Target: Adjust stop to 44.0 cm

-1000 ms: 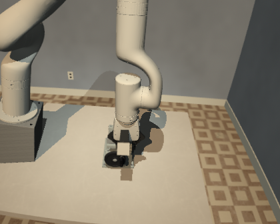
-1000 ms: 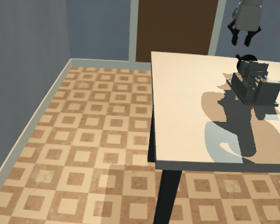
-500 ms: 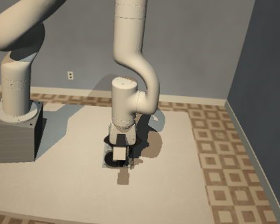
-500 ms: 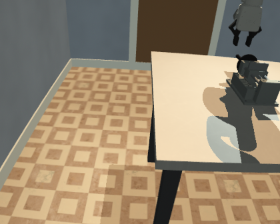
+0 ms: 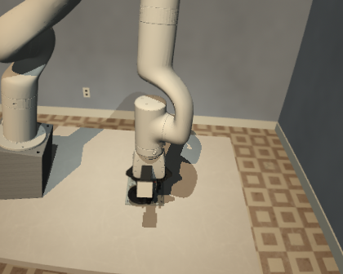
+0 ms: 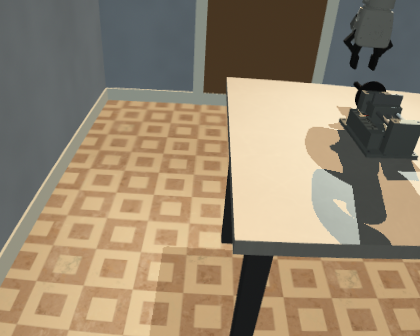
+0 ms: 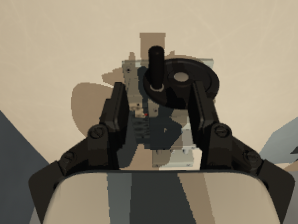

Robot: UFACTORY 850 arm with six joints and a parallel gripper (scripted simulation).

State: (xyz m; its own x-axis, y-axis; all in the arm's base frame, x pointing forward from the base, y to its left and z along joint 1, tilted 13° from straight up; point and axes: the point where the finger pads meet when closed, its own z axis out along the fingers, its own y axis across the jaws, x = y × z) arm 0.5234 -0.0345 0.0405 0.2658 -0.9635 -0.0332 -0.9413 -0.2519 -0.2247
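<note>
Right now the handwheel handle is 1 cm to the left of my hand and 7 cm below it. From my hand the other things lie so: black handwheel: 1 cm behind, 2 cm to the left, 8 cm below.
</note>
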